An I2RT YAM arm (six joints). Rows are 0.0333 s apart.
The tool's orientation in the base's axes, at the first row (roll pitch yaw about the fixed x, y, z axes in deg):
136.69, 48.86, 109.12
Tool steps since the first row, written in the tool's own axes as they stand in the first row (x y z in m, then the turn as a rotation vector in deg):
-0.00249, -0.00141, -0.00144, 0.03, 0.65, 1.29
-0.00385, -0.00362, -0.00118, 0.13, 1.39, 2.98
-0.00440, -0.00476, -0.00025, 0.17, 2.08, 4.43
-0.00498, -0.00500, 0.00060, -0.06, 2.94, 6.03
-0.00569, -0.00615, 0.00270, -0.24, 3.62, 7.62
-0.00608, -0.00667, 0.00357, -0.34, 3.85, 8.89
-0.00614, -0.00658, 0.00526, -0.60, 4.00, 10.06
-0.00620, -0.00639, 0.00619, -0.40, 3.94, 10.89
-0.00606, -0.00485, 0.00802, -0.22, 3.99, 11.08
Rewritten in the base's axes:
-0.00139, -0.00215, 0.00193, 1.40, 0.11, -0.35
-0.00202, -0.00468, 0.00183, 3.16, 0.22, -0.90
-0.00173, -0.00612, 0.00129, 4.71, 0.32, -1.31
-0.00102, -0.00690, 0.00121, 6.53, 0.33, -1.51
0.00027, -0.00880, 0.00022, 8.23, 0.25, -1.83
0.00081, -0.00967, -0.00014, 9.43, -0.02, -2.26
0.00227, -0.01014, -0.00086, 10.53, -0.42, -2.56
0.00315, -0.01031, -0.00118, 11.14, -0.58, -3.13
0.00543, -0.00964, -0.00146, 11.29, -0.49, -3.34

